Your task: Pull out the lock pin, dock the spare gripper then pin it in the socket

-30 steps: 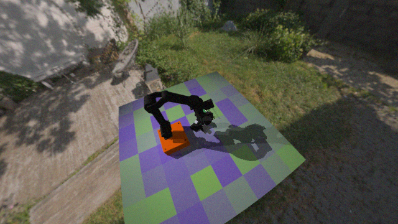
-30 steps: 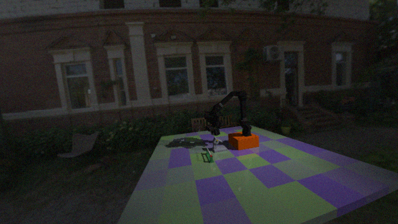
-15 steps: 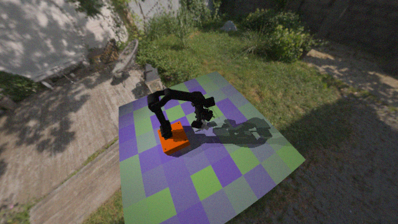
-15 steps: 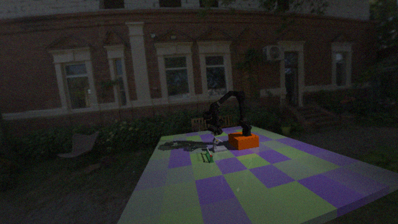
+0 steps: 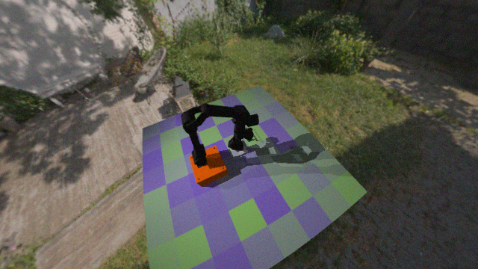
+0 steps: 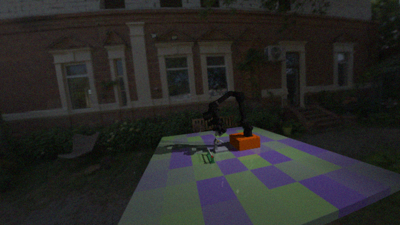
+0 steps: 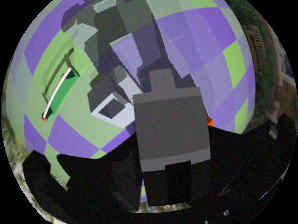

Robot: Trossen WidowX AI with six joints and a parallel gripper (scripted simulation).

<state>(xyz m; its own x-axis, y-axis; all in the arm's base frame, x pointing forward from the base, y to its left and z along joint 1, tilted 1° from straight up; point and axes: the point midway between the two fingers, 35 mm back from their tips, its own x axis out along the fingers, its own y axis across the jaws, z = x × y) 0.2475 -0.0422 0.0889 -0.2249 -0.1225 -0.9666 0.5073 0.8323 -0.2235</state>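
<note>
Now: the green strip 150 mm ahead of my gripper tip, 140 mm to the left of it and 120 mm below it. The rest, counted from my gripper tip: spare gripper (10 mm ahead, 10 mm above); then grey mount (40 mm ahead, 40 mm to the left, 90 mm below).
</note>
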